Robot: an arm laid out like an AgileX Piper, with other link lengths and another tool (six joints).
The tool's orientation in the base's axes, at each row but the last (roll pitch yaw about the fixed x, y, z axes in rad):
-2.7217, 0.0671, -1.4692
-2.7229, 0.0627, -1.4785
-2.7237, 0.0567, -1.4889
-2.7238, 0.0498, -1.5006
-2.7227, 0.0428, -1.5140
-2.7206, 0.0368, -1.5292
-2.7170, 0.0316, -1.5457
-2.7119, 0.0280, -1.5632
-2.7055, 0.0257, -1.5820
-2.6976, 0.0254, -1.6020
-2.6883, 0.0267, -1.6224
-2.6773, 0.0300, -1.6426
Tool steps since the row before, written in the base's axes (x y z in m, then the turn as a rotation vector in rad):
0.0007, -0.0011, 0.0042, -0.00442, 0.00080, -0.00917
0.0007, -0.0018, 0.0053, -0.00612, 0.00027, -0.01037
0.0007, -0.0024, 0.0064, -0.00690, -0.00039, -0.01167
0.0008, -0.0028, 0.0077, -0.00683, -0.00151, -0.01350
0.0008, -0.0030, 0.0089, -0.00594, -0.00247, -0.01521
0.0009, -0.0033, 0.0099, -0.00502, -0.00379, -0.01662
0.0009, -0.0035, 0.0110, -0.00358, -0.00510, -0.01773
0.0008, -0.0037, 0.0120, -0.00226, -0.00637, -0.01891
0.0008, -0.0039, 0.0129, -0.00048, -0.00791, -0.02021
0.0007, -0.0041, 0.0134, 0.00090, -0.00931, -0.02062
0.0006, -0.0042, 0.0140, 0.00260, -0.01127, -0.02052
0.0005, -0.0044, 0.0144, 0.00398, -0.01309, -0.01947
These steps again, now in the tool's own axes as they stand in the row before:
0.0009, -0.0023, -0.0037, -0.00063, 0.00771, 0.00667
0.0015, -0.0027, -0.0047, -0.00018, 0.00977, 0.00704
0.0021, -0.0031, -0.0058, 0.00049, 0.01105, 0.00785
0.0025, -0.0037, -0.0069, 0.00170, 0.01177, 0.00947
0.0027, -0.0042, -0.0080, 0.00278, 0.01169, 0.01133
0.0030, -0.0048, -0.0088, 0.00419, 0.01146, 0.01292
0.0032, -0.0053, -0.0098, 0.00557, 0.01061, 0.01448
0.0034, -0.0057, -0.0107, 0.00688, 0.00990, 0.01606
0.0036, -0.0063, -0.0114, 0.00843, 0.00880, 0.01796
0.0037, -0.0065, -0.0118, 0.00980, 0.00768, 0.01891
0.0038, -0.0069, -0.0123, 0.01166, 0.00600, 0.01957
0.0039, -0.0072, -0.0126, 0.01335, 0.00415, 0.01926

